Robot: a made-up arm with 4 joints. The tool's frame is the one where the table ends.
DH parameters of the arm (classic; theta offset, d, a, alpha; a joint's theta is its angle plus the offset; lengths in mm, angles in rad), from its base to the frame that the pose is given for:
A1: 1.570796 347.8 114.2 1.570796
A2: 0 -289.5 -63.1 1.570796
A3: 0 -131.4 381.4 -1.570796
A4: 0 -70.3 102.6 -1.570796
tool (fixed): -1.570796 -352.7 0 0
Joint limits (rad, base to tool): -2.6..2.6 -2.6..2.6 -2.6..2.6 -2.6..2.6
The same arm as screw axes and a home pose.
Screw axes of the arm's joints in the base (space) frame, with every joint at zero. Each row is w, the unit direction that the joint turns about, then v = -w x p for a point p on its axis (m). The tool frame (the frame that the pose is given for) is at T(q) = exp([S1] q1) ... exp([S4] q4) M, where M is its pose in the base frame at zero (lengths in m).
S1: w 0 0 1 v 0 0 0
S2: w 1 0 0 v 0 0.3478 -0.1142
S3: w 0 0 -1 v -0.0511 -0.2895 0
S4: w 1 0 0 v 0 0.4792 -0.4325
M: xyz -0.3598 0.5351 0.1265 (m) quaternion w x y z 1 0 0 0
Joint limits (rad, base to tool): -2.6..2.6 -2.6..2.6 -2.6..2.6 -2.6..2.6

